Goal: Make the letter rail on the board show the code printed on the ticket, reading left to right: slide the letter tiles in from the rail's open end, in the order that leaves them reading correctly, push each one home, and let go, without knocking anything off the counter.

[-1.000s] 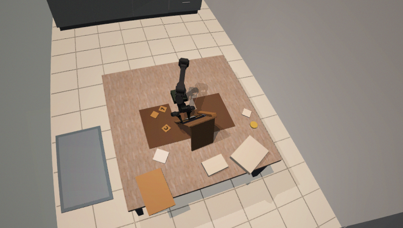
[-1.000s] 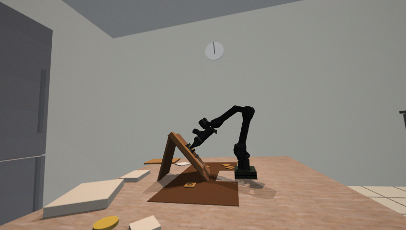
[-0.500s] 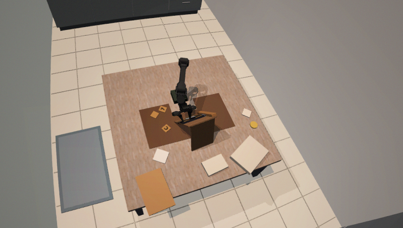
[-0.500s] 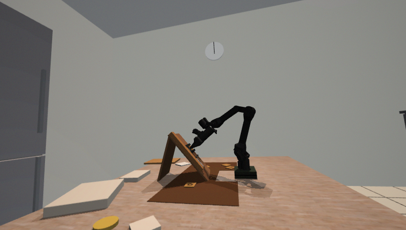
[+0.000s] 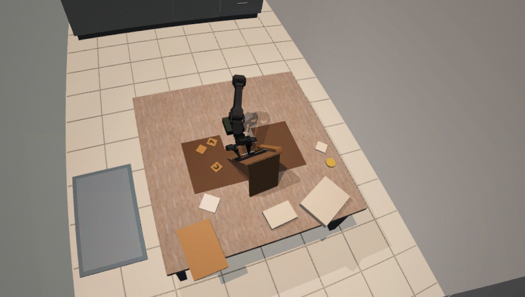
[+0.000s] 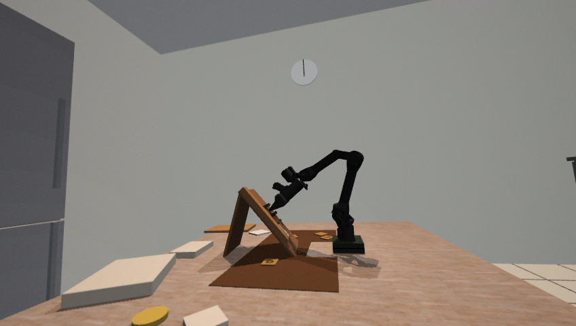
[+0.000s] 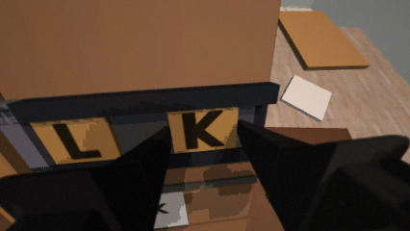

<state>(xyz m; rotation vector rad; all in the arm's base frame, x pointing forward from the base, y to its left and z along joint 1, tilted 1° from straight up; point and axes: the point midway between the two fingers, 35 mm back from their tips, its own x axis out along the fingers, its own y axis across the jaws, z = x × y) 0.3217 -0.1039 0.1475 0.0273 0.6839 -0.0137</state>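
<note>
Right now my gripper tip is 9 cm above the white ticket, 7 cm to the right of it and 6 cm past it. From my gripper tip the other things lie so: c tile: 17 cm below, 14 cm to the right, 9 cm behind; then cream slab: 37 cm ahead, 16 cm below, 7 cm to the left; then orange panel: 43 cm to the right, 35 cm ahead, 16 cm below.
</note>
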